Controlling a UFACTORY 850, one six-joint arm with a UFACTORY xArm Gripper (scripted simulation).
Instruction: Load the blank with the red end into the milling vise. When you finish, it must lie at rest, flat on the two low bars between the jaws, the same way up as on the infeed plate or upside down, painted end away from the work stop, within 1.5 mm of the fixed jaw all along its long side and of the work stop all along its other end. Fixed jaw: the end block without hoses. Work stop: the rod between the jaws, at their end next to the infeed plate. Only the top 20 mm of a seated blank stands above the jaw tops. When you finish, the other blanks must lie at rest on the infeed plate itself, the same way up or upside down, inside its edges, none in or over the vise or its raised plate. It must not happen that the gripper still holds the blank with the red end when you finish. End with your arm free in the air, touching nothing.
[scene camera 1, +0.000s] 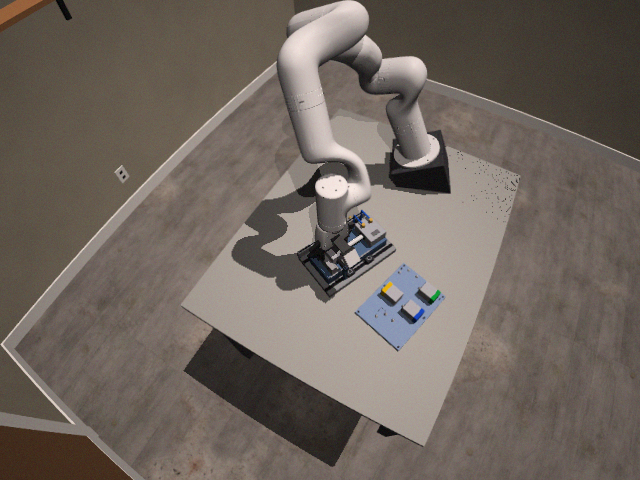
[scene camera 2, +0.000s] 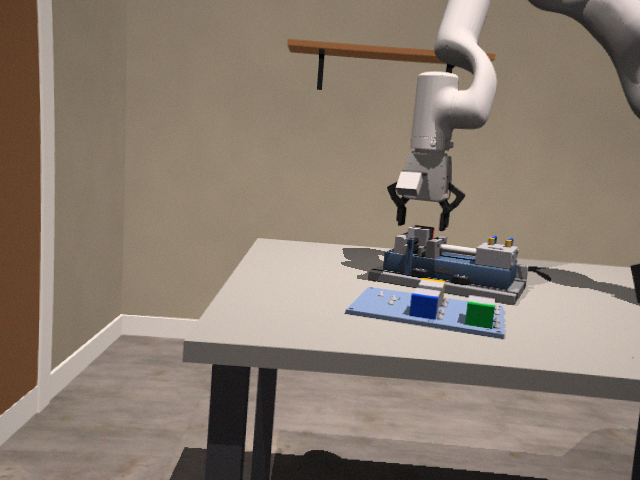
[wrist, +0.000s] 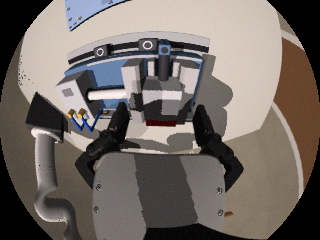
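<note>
My gripper (scene camera 2: 421, 227) (wrist: 161, 111) is there to see. There's also a blue-ended blank (scene camera 2: 424, 303), and in the wrist view it's out of frame. A green-ended blank (scene camera 2: 480, 311) is there too, and the wrist view doesn't show it, since it's out of frame in the wrist view.
</note>
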